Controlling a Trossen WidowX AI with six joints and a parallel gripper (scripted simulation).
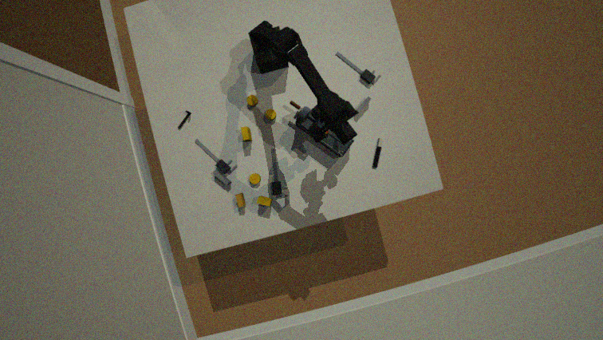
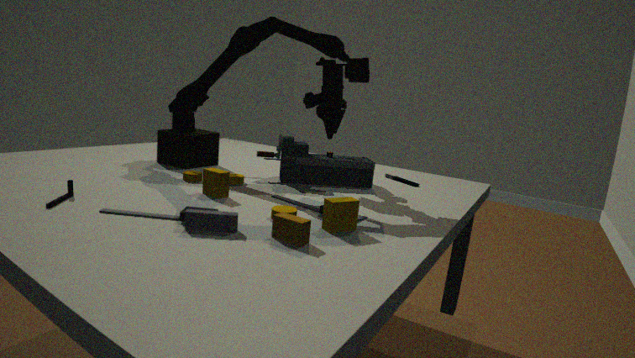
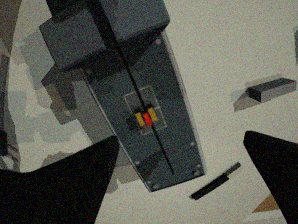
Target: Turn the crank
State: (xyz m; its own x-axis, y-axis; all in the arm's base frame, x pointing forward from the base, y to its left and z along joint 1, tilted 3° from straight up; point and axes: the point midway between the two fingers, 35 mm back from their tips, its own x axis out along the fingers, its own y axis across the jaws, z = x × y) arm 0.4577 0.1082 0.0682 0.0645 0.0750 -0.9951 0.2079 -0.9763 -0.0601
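The slide is 1 cm ahead of my gripper tip, 2 cm to the right of it and 5 cm below it. Round my gripper tip: black l-shaped key 35 cm behind, 59 cm to the right, 12 cm below; black bar 18 cm ahead, 18 cm to the left, 13 cm below; brown crank handle 16 cm behind, 10 cm to the right, 7 cm below.
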